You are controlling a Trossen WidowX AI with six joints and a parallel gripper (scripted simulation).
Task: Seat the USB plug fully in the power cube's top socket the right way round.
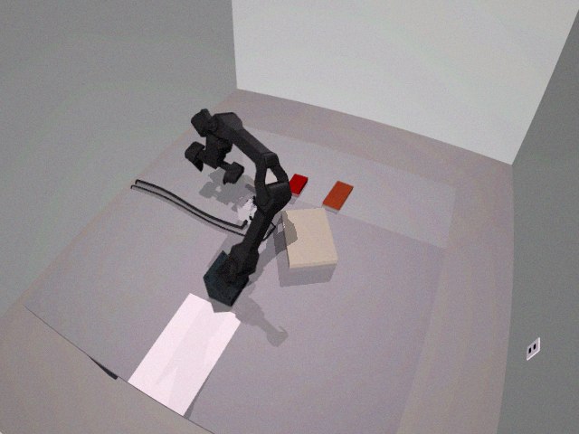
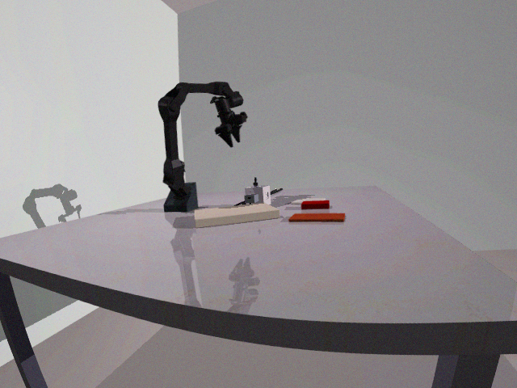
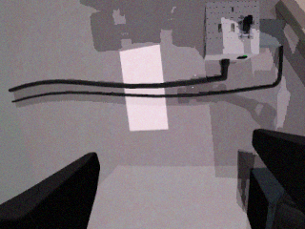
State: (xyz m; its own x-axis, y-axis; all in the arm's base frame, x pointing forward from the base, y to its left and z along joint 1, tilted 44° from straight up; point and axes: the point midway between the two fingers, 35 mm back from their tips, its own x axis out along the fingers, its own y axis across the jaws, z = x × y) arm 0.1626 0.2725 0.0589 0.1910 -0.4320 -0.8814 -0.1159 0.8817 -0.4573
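Right now the dark USB plug is 17 cm below my gripper tip, 11 cm ahead of it and 8 cm to the right of it. Also, from my gripper tip: flat orange block (39 cm ahead, 30 cm to the right, 25 cm below); small red block (35 cm ahead, 25 cm below, 12 cm to the right); beige board (29 cm to the right, 25 cm below, 12 cm ahead).
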